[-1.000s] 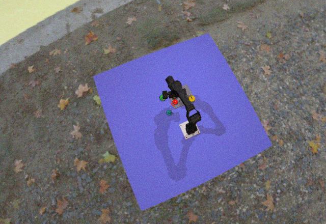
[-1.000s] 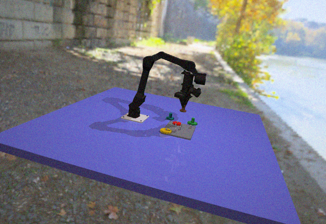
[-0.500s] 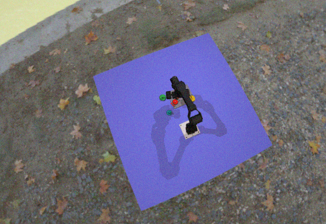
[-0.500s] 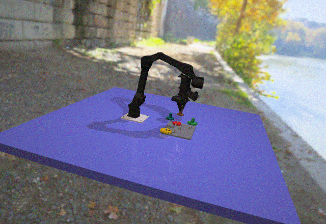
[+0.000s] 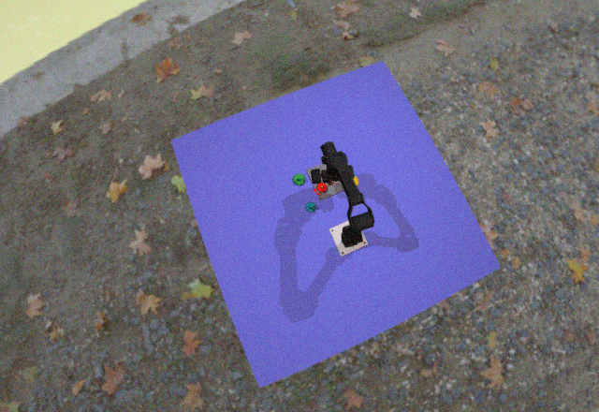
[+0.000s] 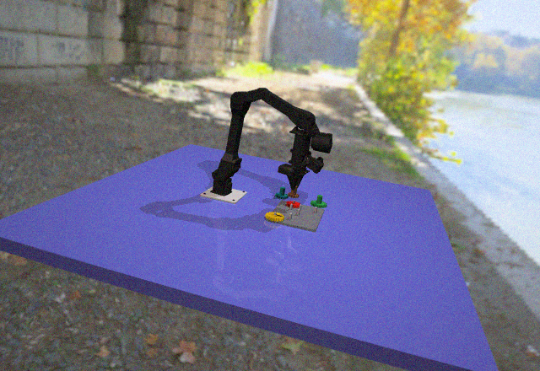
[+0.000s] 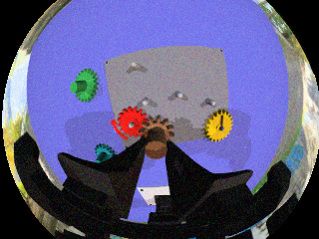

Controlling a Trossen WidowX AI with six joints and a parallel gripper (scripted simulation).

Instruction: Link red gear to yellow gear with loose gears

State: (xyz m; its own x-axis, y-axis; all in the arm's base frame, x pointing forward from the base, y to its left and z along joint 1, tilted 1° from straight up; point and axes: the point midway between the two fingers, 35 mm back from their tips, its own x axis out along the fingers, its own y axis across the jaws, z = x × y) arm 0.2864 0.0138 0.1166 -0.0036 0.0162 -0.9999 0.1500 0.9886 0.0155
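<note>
Right now the red gear is 1 cm behind my gripper tip, 4 cm to the left of it and 7 cm below it. Round my gripper tip: teal gear (9 cm behind, 12 cm to the left, 7 cm below); yellow gear (2 cm behind, 12 cm to the right, 7 cm below); brown gear (1 cm below).
</note>
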